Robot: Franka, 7 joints.
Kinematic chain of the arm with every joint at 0, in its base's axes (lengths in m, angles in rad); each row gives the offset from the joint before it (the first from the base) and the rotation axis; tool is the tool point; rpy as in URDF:
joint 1: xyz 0 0 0.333 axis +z
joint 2: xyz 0 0 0 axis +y
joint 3: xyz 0 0 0.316 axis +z
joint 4: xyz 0.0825 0 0 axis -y
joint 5: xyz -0.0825 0 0.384 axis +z
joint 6: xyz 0 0 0 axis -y
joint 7: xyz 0.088 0 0 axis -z
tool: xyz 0 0 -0.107 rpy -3.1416 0 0
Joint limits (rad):
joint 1: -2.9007..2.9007
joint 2: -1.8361..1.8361
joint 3: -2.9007..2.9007
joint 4: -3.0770..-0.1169
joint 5: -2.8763..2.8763
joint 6: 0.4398..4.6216
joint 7: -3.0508..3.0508
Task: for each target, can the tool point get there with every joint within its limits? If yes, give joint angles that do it. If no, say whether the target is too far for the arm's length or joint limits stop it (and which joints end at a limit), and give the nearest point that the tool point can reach.
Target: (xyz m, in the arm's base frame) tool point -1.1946 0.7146 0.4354
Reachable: no: too far | nearest point -0.7342 0.4392 0.3959 | short by 0.538 m
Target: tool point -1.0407 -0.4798 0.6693
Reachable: no: too far | nearest point -0.7476 -0.3447 0.5746 | short by 0.336 m
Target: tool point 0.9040 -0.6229 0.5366
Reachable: no: too far | nearest point 0.6946 -0.4786 0.4894 | short by 0.259 m
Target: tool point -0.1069 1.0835 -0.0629
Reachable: no: too far | nearest point -0.0792 0.8023 0.0398 | short by 0.301 m
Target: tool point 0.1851 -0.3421 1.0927
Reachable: yes | joints -1.7721 0.3385 1.5356 -0.4766 1.7058 2.6006 1.8805
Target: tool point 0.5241 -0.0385 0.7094
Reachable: yes | joints -0.0862 0.2434 0.0725 -0.9464 -0.1715 0.8216 -1.2549
